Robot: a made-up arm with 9 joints. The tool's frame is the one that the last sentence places. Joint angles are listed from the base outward.
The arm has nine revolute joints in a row. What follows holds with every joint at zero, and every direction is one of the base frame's. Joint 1 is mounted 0.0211 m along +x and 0.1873 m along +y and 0.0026 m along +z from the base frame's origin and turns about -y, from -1.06 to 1.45 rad. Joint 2 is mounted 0.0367 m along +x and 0.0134 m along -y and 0.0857 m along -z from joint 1 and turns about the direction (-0.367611, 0.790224, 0.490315), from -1.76 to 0.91 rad. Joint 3 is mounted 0.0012 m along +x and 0.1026 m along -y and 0.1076 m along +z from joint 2 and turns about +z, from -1.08 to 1.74 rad. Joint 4 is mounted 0.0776 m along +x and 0.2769 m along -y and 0.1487 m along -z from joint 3 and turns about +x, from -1.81 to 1.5 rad. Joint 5 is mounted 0.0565 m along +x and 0.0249 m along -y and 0.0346 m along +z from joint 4 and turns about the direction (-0.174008, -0.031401, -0.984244), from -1.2 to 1.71 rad. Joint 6 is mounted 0.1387 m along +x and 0.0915 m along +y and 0.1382 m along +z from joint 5 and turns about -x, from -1.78 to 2.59 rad. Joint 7 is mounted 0.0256 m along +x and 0.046 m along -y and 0.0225 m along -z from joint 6 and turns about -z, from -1.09 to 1.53 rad. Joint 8 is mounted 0.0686 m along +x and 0.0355 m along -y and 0.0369 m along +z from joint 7 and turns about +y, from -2.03 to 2.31 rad. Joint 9 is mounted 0.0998 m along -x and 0.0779 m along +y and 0.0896 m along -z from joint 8 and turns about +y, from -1.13 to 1.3 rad. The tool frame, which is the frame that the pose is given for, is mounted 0.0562 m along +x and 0.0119 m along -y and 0.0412 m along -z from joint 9; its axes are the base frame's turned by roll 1.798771, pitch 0.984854 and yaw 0.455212 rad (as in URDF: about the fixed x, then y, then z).
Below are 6 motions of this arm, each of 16 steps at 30 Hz.
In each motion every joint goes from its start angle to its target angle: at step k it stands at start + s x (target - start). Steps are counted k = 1, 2, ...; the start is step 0. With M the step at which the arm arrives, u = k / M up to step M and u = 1 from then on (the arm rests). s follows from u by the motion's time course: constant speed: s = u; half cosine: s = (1 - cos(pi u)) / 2; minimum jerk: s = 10 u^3 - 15 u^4 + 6 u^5.
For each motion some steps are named. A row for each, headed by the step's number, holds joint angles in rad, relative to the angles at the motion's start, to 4 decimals.
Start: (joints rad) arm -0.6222 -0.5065 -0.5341 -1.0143 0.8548 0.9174 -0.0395 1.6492 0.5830
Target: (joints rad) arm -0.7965 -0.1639 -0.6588 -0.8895 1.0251 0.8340 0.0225 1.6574 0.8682
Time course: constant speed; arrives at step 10
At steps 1, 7, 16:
1: -0.0174 0.0343 -0.0125 0.0125 0.0170 -0.0083 0.0062 0.0008 0.0285
7: -0.1220 0.2398 -0.0873 0.0874 0.1192 -0.0584 0.0434 0.0057 0.1996
16: -0.1743 0.3426 -0.1247 0.1248 0.1703 -0.0834 0.0620 0.0082 0.2852

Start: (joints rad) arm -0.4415 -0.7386 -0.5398 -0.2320 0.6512 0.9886 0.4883 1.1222 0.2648
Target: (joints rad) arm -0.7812 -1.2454 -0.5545 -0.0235 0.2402 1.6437 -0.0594 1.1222 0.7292
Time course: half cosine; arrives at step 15
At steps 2, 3, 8, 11, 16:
2: -0.0147 -0.0219 -0.0006 0.0090 -0.0178 0.0283 -0.0237 0.0000 0.0201
3: -0.0324 -0.0484 -0.0014 0.0199 -0.0392 0.0626 -0.0523 0.0000 0.0443
8: -0.1876 -0.2799 -0.0081 0.1151 -0.2270 0.3618 -0.3025 0.0000 0.2565
11: -0.2835 -0.4230 -0.0123 0.1740 -0.3430 0.5467 -0.4571 0.0000 0.3876
16: -0.3397 -0.5068 -0.0147 0.2085 -0.4110 0.6551 -0.5477 0.0000 0.4644

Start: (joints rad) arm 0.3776 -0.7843 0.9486 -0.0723 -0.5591 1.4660 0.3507 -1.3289 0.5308
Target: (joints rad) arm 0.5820 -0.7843 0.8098 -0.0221 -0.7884 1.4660 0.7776 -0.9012 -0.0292
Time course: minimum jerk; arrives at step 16
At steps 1, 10, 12, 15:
1: 0.0005 0.0000 -0.0003 0.0001 -0.0005 0.0000 0.0009 0.0009 -0.0012
10: 0.1481 0.0000 -0.1006 0.0364 -0.1662 0.0000 0.3094 0.3100 -0.4059
12: 0.1832 0.0000 -0.1244 0.0450 -0.2056 0.0000 0.3827 0.3834 -0.5020
15: 0.2039 0.0000 -0.1385 0.0501 -0.2288 0.0000 0.4260 0.4268 -0.5588

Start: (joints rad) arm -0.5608 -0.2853 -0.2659 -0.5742 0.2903 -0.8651 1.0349 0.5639 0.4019
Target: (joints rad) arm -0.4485 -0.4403 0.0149 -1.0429 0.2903 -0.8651 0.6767 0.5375 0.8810
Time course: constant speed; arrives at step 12
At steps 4, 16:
4: 0.0374 -0.0517 0.0936 -0.1562 0.0000 0.0000 -0.1194 -0.0088 0.1597
16: 0.1123 -0.1550 0.2808 -0.4687 0.0000 0.0000 -0.3582 -0.0264 0.4791

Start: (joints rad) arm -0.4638 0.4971 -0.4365 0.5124 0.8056 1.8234 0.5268 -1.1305 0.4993
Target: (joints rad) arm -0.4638 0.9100 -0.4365 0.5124 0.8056 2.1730 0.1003 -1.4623 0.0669
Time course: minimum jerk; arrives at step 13
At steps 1, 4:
1: 0.0000 0.0017 0.0000 0.0000 0.0000 0.0014 -0.0017 -0.0013 -0.0017
4: 0.0000 0.0716 0.0000 0.0000 0.0000 0.0606 -0.0740 -0.0575 -0.0750

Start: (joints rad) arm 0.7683 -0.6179 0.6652 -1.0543 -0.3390 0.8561 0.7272 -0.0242 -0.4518
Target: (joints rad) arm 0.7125 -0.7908 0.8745 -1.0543 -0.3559 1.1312 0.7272 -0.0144 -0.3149
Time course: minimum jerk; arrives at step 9
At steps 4, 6, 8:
4: -0.0221 -0.0686 0.0830 0.0000 -0.0067 0.1091 0.0000 0.0039 0.0543
6: -0.0441 -0.1366 0.1654 0.0000 -0.0134 0.2174 0.0000 0.0077 0.1082
8: -0.0552 -0.1709 0.2069 0.0000 -0.0167 0.2719 0.0000 0.0097 0.1353

